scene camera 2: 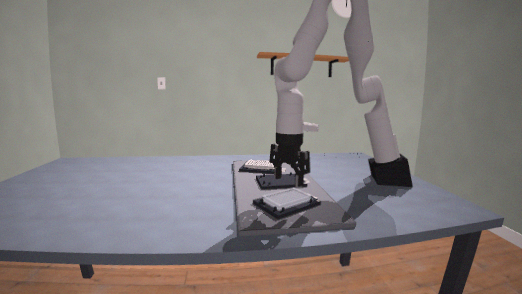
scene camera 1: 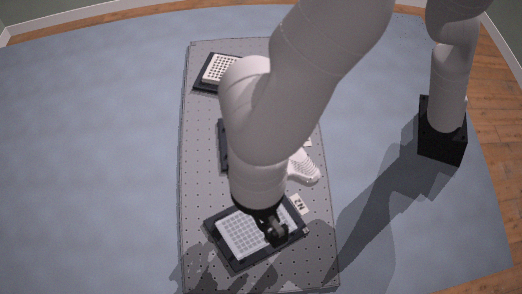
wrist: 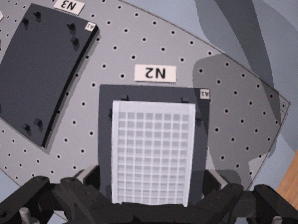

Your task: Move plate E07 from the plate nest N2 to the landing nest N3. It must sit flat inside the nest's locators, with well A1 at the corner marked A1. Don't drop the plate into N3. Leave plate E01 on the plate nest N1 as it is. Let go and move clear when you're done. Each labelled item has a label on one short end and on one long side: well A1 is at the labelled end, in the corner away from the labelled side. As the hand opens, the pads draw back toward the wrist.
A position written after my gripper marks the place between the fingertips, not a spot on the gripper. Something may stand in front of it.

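Note:
My gripper (scene camera 2: pixel 287 182) is visible. The wrist view shows the gripper (wrist: pixel 151 180) together with a nest N2 (wrist: pixel 108 93).

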